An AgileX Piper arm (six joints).
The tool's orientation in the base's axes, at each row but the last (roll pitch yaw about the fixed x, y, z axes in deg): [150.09 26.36 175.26]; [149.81 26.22 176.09]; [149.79 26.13 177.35]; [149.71 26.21 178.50]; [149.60 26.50 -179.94]
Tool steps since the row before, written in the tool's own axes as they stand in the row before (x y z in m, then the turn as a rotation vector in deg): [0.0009 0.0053 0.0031 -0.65 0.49 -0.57]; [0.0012 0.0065 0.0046 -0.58 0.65 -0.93]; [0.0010 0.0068 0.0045 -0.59 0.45 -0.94]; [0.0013 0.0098 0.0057 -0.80 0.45 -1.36]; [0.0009 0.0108 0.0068 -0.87 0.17 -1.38]
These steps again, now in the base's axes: [-0.0003 0.0062 -0.0004 0.27 0.12 0.95]; [-0.0002 0.0080 -0.0012 0.03 0.09 1.27]; [-0.0003 0.0082 -0.0009 0.07 -0.09 1.19]; [-0.0009 0.0114 -0.0006 0.09 -0.30 1.61]; [-0.0006 0.0128 -0.0008 0.21 -0.55 1.53]
